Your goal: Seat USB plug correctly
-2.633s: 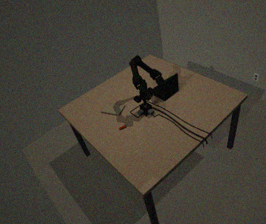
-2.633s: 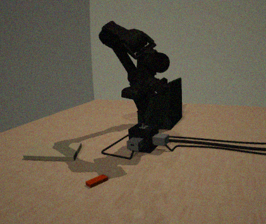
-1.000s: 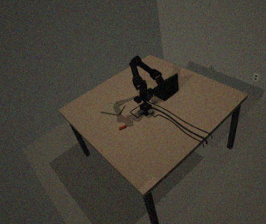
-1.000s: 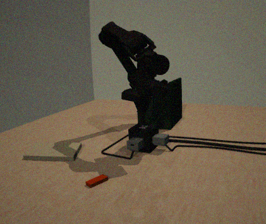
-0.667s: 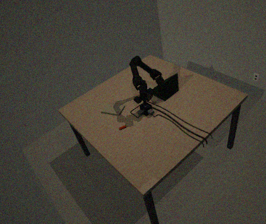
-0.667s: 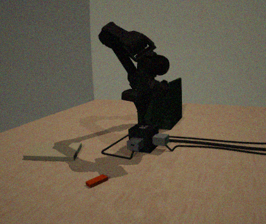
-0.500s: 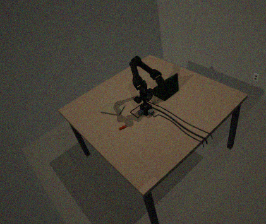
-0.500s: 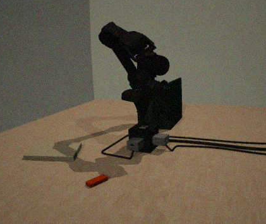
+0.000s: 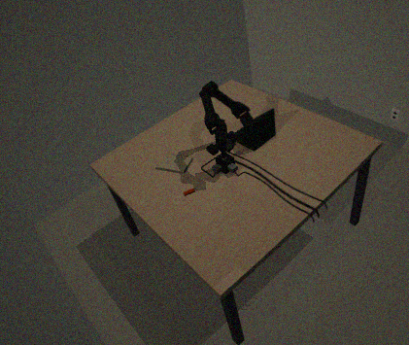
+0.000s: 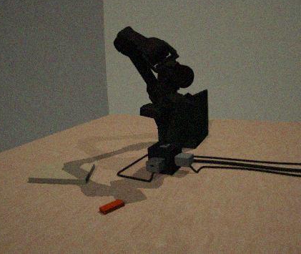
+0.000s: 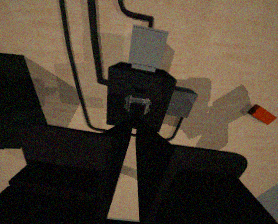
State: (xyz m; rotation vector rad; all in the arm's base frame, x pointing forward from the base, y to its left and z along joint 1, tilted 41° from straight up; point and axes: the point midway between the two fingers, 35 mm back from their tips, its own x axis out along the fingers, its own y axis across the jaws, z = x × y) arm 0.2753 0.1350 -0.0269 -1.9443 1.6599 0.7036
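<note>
Right now my gripper tip is 20 mm above the USB plug. The rest, counted from my gripper tip: orange block (270 mm ahead, 20 mm to the left, 100 mm below).
</note>
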